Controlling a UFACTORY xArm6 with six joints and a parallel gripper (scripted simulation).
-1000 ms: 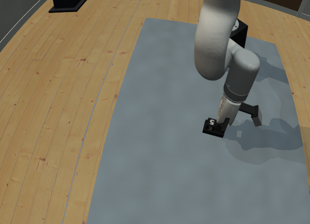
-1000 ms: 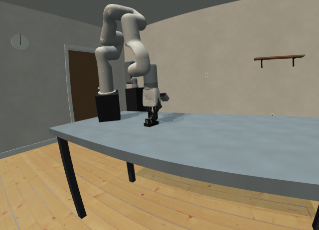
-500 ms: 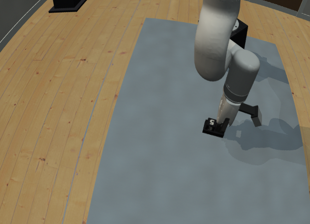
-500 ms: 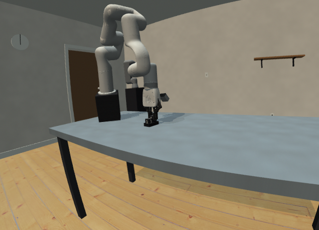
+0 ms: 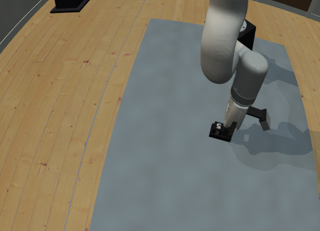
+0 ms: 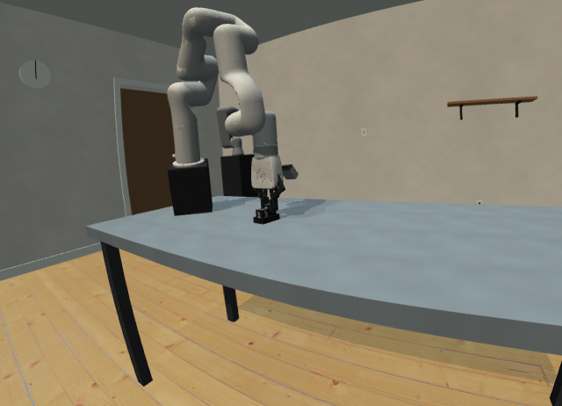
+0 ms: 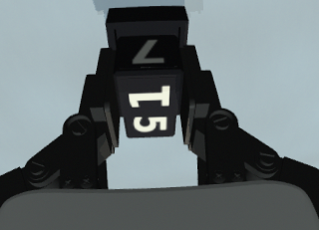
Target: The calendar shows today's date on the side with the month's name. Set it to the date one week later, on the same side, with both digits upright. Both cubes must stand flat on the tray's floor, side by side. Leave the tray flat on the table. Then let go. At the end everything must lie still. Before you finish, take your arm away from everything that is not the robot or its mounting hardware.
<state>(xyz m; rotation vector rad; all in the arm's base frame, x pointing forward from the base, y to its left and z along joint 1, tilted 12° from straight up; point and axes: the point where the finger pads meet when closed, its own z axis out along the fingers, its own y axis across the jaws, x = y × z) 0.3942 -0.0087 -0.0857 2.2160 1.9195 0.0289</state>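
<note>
The black tray lies 20 mm to the right of my hand and 40 mm below it.
</note>
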